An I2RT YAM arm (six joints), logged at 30 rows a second.
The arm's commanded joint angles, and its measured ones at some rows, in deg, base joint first. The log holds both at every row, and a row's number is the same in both.
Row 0, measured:
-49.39, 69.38, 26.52, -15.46, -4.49, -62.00
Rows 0 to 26, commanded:
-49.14, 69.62, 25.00, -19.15, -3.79, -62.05
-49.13, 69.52, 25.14, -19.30, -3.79, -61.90
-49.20, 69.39, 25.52, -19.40, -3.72, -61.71
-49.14, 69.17, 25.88, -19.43, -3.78, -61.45
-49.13, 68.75, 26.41, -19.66, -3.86, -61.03
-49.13, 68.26, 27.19, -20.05, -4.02, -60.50
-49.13, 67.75, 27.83, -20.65, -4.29, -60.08
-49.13, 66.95, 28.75, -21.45, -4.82, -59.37
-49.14, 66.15, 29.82, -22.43, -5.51, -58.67
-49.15, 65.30, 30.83, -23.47, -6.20, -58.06
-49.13, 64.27, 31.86, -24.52, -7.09, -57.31
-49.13, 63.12, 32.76, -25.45, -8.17, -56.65
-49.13, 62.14, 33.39, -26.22, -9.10, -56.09
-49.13, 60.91, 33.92, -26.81, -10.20, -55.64
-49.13, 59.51, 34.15, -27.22, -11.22, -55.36
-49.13, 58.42, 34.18, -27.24, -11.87, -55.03
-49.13, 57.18, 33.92, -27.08, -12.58, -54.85
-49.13, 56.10, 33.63, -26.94, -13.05, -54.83
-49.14, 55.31, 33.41, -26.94, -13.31, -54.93
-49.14, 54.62, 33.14, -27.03, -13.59, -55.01
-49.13, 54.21, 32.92, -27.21, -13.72, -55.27
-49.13, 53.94, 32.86, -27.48, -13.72, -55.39
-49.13, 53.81, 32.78, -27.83, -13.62, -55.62
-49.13, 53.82, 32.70, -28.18, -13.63, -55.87
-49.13, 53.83, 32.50, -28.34, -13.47, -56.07
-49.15, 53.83, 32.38, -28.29, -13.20, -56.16
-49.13, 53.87, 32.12, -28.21, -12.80, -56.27
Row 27, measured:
-49.39, 54.35, 33.15, -25.98, -12.05, -56.34
